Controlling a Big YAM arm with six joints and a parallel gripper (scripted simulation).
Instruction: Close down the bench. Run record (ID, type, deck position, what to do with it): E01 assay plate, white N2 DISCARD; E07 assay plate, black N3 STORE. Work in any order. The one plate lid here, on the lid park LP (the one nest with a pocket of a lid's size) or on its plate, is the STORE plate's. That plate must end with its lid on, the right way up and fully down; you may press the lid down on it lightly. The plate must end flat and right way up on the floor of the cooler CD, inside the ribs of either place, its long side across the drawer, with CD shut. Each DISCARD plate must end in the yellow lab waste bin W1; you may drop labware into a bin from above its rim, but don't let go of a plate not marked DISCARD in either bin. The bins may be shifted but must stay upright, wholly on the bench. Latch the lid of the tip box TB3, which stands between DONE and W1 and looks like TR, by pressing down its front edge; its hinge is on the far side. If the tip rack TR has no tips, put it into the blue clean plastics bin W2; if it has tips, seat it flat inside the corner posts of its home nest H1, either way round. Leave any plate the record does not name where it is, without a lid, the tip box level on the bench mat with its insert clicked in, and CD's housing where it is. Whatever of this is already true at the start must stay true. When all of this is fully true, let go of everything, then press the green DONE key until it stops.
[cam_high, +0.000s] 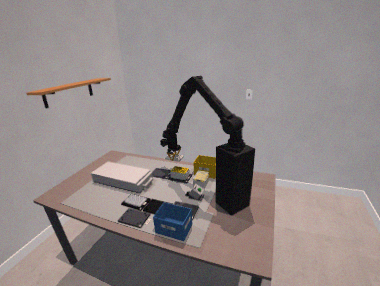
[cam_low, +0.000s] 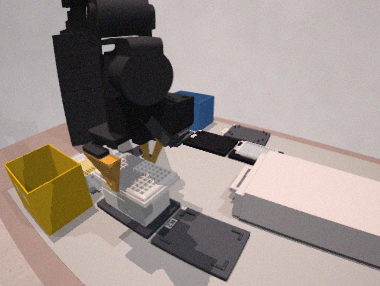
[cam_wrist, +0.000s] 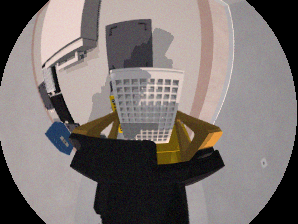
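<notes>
The tip rack TR lies 9 cm below my hand, 7 cm behind it and 3 cm to the left of it. Round my hand: yellow bin W1 (22 cm behind, 12 cm to the right, 11 cm below); then plate lid (27 cm to the left, 18 cm ahead, 12 cm below); then black plate (27 cm to the left, 18 cm ahead, 13 cm below).
</notes>
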